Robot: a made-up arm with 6 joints. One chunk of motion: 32 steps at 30 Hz.
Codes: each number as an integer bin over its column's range. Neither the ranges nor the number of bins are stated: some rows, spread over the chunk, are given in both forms.
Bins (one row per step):
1: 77 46 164 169 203 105
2: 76 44 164 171 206 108
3: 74 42 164 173 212 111
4: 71 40 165 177 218 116
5: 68 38 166 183 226 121
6: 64 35 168 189 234 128
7: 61 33 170 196 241 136
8: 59 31 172 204 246 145
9: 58 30 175 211 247 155
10: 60 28 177 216 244 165
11: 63 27 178 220 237 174
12: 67 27 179 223 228 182
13: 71 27 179 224 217 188
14: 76 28 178 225 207 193
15: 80 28 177 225 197 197
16: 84 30 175 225 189 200
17: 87 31 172 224 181 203
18: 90 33 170 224 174 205
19: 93 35 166 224 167 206
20: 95 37 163 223 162 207
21: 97 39 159 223 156 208
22: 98 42 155 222 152 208
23: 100 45 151 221 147 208
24: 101 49 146 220 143 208
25: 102 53 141 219 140 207
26: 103 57 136 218 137 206
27: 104 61 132 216 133 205
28: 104 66 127 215 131 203
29: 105 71 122 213 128 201
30: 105 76 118 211 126 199
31: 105 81 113 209 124 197
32: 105 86 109 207 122 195
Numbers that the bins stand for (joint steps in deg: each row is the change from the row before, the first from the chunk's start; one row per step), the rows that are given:
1: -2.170 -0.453 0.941 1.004 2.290 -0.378
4: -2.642 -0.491 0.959 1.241 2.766 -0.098
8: -3.586 -0.547 1.091 2.044 3.654 0.640
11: -3.272 -0.572 1.204 2.520 3.369 1.378
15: -1.934 -0.565 1.185 2.668 2.100 1.964
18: -1.146 -0.534 1.053 2.639 1.370 2.167
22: -0.517 -0.478 0.772 2.579 0.672 2.244
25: -0.202 -0.410 0.509 2.490 0.292 2.218
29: 0.034 -0.297 0.152 2.312 -0.089 2.066
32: 0.034 -0.204 -0.093 2.133 -0.279 1.913
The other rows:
2: -2.248 -0.466 0.941 1.063 2.385 -0.301
3: -2.406 -0.478 0.941 1.123 2.576 -0.225
5: -2.878 -0.503 0.978 1.420 3.020 0.030
6: -3.193 -0.522 1.016 1.598 3.274 0.208
7: -3.429 -0.534 1.053 1.806 3.496 0.411
9: -3.665 -0.553 1.147 2.252 3.686 0.895
10: -3.508 -0.565 1.185 2.401 3.591 1.149
12: -2.957 -0.572 1.222 2.609 3.083 1.582
13: -2.642 -0.572 1.222 2.639 2.734 1.735
14: -2.248 -0.565 1.204 2.668 2.417 1.862
16: -1.619 -0.553 1.147 2.668 1.846 2.040
17: -1.383 -0.547 1.091 2.639 1.592 2.117
19: -0.910 -0.522 0.978 2.639 1.148 2.193
20: -0.753 -0.509 0.922 2.609 0.990 2.218
21: -0.596 -0.497 0.847 2.609 0.799 2.244
23: -0.359 -0.459 0.696 2.549 0.514 2.244
24: -0.281 -0.434 0.603 2.520 0.387 2.244
26: -0.123 -0.385 0.415 2.460 0.196 2.193
27: -0.045 -0.360 0.340 2.401 0.069 2.167
28: -0.045 -0.328 0.246 2.371 0.006 2.117
30: 0.034 -0.266 0.077 2.252 -0.153 2.015
31: 0.034 -0.235 -0.017 2.193 -0.216 1.964

